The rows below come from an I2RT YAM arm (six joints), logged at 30 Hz.
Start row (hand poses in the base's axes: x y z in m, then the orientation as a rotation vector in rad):
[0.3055, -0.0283, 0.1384, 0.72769, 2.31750, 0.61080]
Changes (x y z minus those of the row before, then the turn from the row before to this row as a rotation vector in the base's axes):
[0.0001, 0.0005, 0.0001, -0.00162, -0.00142, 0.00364]
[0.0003, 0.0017, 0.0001, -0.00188, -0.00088, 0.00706]
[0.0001, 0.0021, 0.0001, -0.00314, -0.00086, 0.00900]
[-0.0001, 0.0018, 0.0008, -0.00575, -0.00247, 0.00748]
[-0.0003, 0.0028, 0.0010, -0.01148, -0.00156, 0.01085]
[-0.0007, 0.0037, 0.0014, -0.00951, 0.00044, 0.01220]
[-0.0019, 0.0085, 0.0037, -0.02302, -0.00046, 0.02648]
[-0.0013, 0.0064, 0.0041, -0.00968, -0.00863, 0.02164]
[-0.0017, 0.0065, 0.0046, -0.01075, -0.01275, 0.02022]
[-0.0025, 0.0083, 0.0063, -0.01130, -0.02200, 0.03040]
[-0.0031, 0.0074, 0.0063, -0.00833, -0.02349, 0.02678]
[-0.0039, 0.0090, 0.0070, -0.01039, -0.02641, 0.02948]
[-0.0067, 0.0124, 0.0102, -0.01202, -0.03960, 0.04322]
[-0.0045, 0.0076, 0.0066, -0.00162, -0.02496, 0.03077]
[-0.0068, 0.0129, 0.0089, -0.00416, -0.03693, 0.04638]
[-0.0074, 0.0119, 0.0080, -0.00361, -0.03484, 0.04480]
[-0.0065, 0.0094, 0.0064, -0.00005, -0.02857, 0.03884]
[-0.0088, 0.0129, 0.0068, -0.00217, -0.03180, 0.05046]
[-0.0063, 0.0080, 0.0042, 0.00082, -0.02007, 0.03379]
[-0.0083, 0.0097, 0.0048, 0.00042, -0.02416, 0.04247]
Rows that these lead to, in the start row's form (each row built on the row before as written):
[0.3056, -0.0278, 0.1385, 0.72222, 2.31824, 0.61081]
[0.3059, -0.0261, 0.1386, 0.71305, 2.32119, 0.61192]
[0.3060, -0.0240, 0.1387, 0.70112, 2.32526, 0.61237]
[0.3059, -0.0222, 0.1395, 0.68895, 2.32747, 0.60934]
[0.3056, -0.0194, 0.1405, 0.67077, 2.33292, 0.60072]
[0.3049, -0.0157, 0.1419, 0.65283, 2.34042, 0.59464]
[0.3030, -0.0072, 0.1456, 0.61206, 2.35533, 0.57873]
[0.3017, -0.0008, 0.1497, 0.57928, 2.35799, 0.57816]
[0.3000, 0.0057, 0.1543, 0.54597, 2.35604, 0.57625]
[0.2975, 0.0140, 0.1606, 0.49708, 2.34904, 0.57951]
[0.2944, 0.0214, 0.1669, 0.45331, 2.33811, 0.58464]
[0.2905, 0.0304, 0.1739, 0.40462, 2.32515, 0.58866]
[0.2838, 0.0428, 0.1841, 0.33494, 2.30346, 0.59797]
[0.2793, 0.0504, 0.1907, 0.29017, 2.28872, 0.61225]
[0.2725, 0.0633, 0.1996, 0.22254, 2.26642, 0.63122]
[0.2651, 0.0752, 0.2076, 0.15821, 2.24426, 0.64942]
[0.2586, 0.0846, 0.2140, 0.10491, 2.22471, 0.66830]
[0.2498, 0.0975, 0.2208, 0.03690, 2.20374, 0.69032]
[0.2435, 0.1055, 0.2250, -0.00683, 2.18930, 0.70737]
[0.2352, 0.1152, 0.2298, -0.06152, 2.17150, 0.72789]

